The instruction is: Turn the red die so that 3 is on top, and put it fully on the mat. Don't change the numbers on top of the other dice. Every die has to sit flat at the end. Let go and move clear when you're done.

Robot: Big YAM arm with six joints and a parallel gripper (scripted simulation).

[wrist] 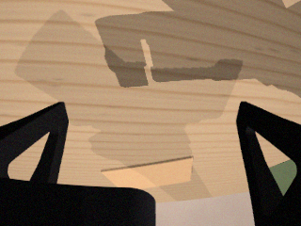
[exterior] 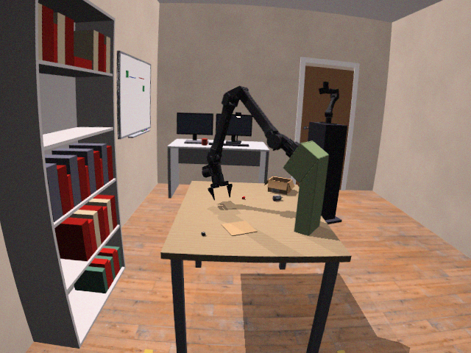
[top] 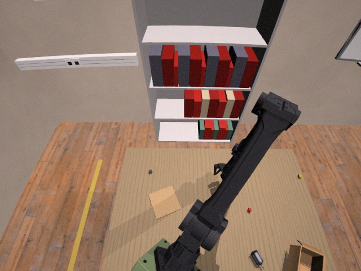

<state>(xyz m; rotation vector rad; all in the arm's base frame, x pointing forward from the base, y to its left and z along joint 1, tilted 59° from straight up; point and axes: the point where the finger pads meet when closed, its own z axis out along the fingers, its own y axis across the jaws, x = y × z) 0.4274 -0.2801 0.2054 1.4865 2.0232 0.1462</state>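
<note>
The red die is 19 cm behind my hand, 10 cm to the right of it and 5 cm below it. Also, from my hand: tan square mat: 31 cm to the left, 6 cm below, 1 cm ahead; dark object: 41 cm behind, 5 cm below, 2 cm to the right; black die: 34 cm to the left, 21 cm ahead, 5 cm below.
</note>
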